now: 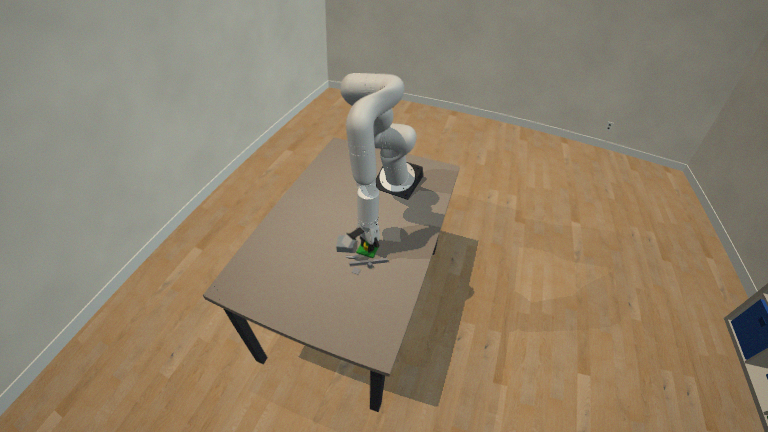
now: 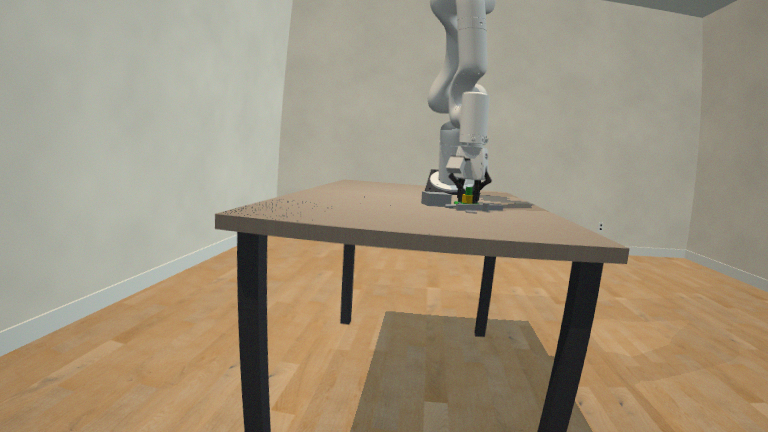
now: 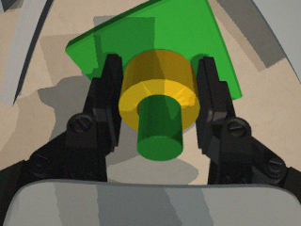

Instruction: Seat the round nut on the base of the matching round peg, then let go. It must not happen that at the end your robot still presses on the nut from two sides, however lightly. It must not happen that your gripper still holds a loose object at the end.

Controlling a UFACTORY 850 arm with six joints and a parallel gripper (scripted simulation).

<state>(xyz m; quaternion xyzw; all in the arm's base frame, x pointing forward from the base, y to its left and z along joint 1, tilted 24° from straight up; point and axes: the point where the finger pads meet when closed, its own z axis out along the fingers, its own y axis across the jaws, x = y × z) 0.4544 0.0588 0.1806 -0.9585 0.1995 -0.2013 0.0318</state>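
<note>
Now: the grey block 100 mm to the right of my hand, 30 mm ahead of it and 20 mm below it.
</note>
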